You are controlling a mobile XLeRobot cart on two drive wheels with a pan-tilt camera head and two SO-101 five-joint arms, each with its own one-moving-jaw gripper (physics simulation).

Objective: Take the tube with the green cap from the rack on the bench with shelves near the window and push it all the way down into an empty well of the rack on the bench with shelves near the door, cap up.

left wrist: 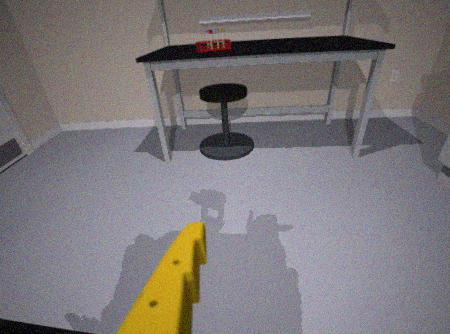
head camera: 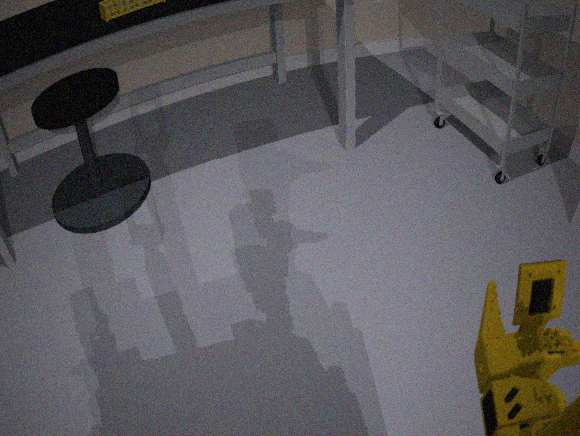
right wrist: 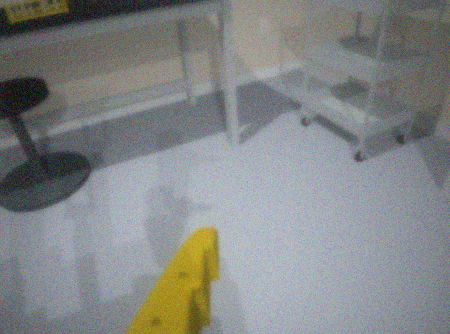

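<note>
A yellow rack [head camera: 131,7] [right wrist: 37,10] stands on a black bench top [head camera: 45,42] [right wrist: 125,9], cut by the picture's top edge; its tubes and the green cap do not show. A red rack [left wrist: 214,46] holding several tubes with small coloured caps stands on another black bench [left wrist: 300,46], far off at the upper middle; no green cap can be made out. My left gripper [left wrist: 199,229] is fully open, one notched jaw in view, far from the red rack. My right gripper [right wrist: 209,234] is fully open and empty, far from the yellow rack; its pointed jaw [head camera: 489,325] shows at the lower right.
A black stool [head camera: 75,97] [right wrist: 22,95] stands before the yellow rack's bench, and another stool [left wrist: 223,92] before the red rack's bench. A wheeled shelf cart [head camera: 517,65] [right wrist: 367,117] stands at the upper right. Robot shadows lie on the floor [head camera: 425,210].
</note>
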